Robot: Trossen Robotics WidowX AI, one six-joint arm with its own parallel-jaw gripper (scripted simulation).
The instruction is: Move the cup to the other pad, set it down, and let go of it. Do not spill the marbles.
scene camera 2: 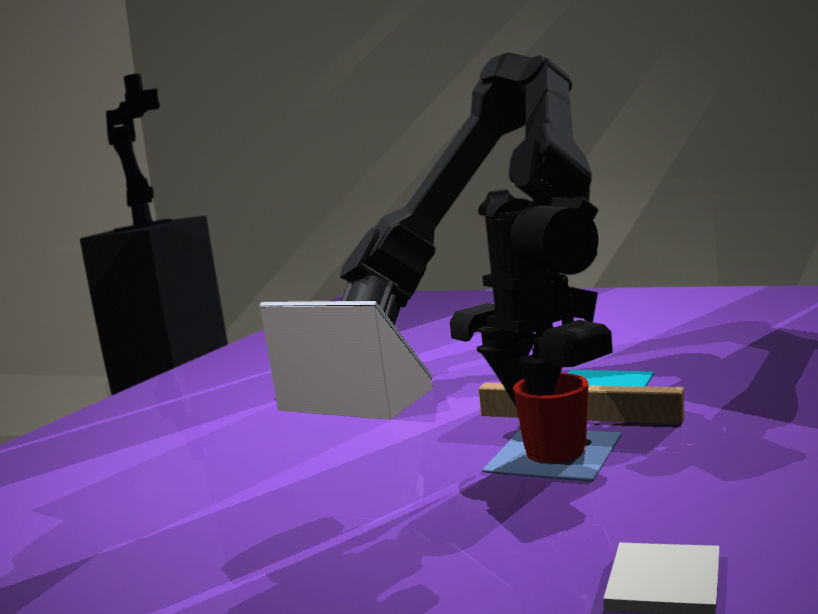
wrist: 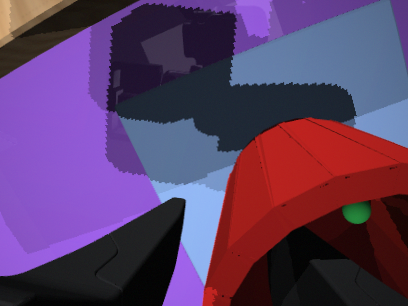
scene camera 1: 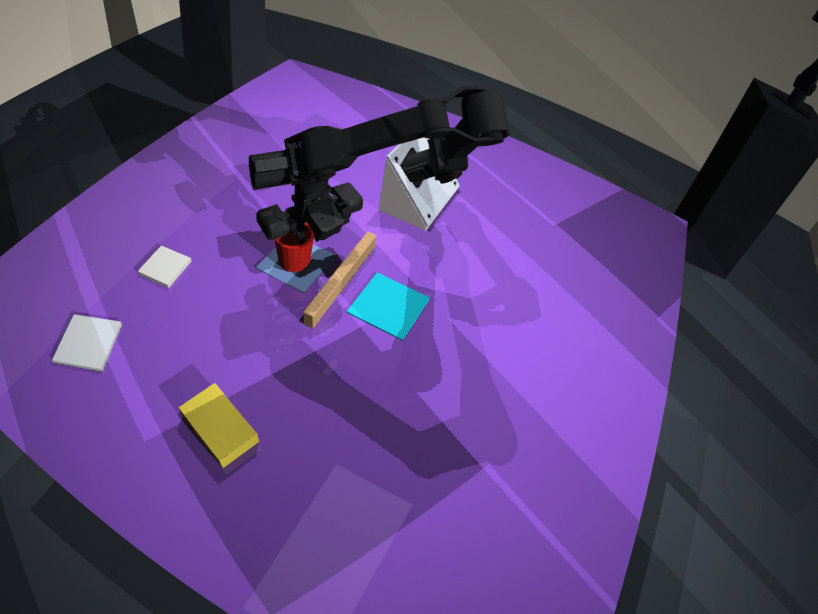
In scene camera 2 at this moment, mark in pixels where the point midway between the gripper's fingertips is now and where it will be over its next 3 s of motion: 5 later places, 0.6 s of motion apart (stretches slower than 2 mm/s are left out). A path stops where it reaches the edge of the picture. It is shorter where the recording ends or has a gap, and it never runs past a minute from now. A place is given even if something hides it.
My gripper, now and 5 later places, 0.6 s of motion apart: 532, 413; 529, 398; 524, 358; 528, 355; 540, 343; 551, 332
